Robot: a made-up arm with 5 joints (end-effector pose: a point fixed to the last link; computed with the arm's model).
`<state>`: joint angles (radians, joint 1 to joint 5).
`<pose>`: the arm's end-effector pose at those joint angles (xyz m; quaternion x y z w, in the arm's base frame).
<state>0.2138 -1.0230 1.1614 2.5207 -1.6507</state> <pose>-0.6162 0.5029 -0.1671 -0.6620 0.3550 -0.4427 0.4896</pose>
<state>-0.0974 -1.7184 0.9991 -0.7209 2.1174</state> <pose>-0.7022 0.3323 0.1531 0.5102 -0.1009 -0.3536 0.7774</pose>
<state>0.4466 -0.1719 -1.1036 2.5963 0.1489</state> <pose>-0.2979 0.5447 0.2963 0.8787 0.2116 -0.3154 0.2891</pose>
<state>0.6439 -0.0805 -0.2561 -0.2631 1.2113</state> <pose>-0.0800 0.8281 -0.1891 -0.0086 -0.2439 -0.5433 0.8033</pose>
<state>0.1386 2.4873 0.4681 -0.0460 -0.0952</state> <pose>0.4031 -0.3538 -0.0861 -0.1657 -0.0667 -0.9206 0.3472</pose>
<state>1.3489 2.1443 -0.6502 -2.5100 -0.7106</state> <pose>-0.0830 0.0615 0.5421 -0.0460 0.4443 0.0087 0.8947</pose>
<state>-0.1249 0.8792 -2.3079 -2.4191 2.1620</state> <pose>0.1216 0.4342 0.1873 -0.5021 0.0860 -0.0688 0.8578</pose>
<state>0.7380 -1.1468 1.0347 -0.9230 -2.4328</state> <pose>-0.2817 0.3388 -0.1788 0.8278 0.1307 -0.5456 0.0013</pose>
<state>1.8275 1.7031 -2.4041 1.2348 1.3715</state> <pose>-0.1684 -0.0584 0.6830 0.4493 0.8567 0.0719 0.2431</pose>
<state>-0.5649 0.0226 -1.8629 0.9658 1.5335</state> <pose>-0.0353 0.8489 0.2112 0.4516 -0.7113 0.5315 0.0868</pose>
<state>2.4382 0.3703 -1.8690 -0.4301 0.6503</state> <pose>-0.1337 0.8372 -0.1205 0.0446 -0.2923 -0.2669 0.9172</pose>
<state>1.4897 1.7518 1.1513 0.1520 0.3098</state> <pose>0.2676 -0.1346 0.7079 0.2436 -0.6462 -0.7223 0.0373</pose>
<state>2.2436 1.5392 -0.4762 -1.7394 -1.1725</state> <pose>-0.2847 0.3459 0.3128 -0.0609 -0.2559 0.0185 0.9646</pose>
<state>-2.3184 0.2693 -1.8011 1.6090 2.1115</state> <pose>-0.0747 0.7186 0.0860 0.6235 0.0598 0.0954 0.7737</pose>
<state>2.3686 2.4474 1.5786 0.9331 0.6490</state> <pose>-0.1723 -0.4776 0.4493 -0.4631 0.5510 0.5114 0.4694</pose>
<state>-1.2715 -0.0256 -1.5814 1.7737 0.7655</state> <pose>0.1777 0.7093 0.1510 0.1349 -0.6303 0.7386 0.1977</pose>
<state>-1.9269 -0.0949 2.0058 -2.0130 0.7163</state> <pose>-0.0364 0.4869 -0.0626 -0.7659 -0.2927 -0.2404 0.5195</pose>
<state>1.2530 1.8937 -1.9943 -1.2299 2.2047</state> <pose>0.0489 0.1890 0.5464 0.0249 0.3772 -0.7431 0.5521</pose>
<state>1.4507 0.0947 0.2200 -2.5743 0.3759</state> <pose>0.1031 0.4333 -0.0922 -0.5927 -0.2860 -0.7492 0.0751</pose>
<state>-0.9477 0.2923 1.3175 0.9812 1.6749</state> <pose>0.1373 0.7932 0.0451 0.3697 0.1271 -0.6626 0.6389</pose>
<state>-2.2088 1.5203 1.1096 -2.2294 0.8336</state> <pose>-0.2563 -0.0523 0.0645 0.8291 0.2445 -0.4745 0.1661</pose>
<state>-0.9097 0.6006 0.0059 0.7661 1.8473</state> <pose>0.1952 0.6722 -0.1713 -0.1090 0.3330 -0.9173 0.1893</pose>
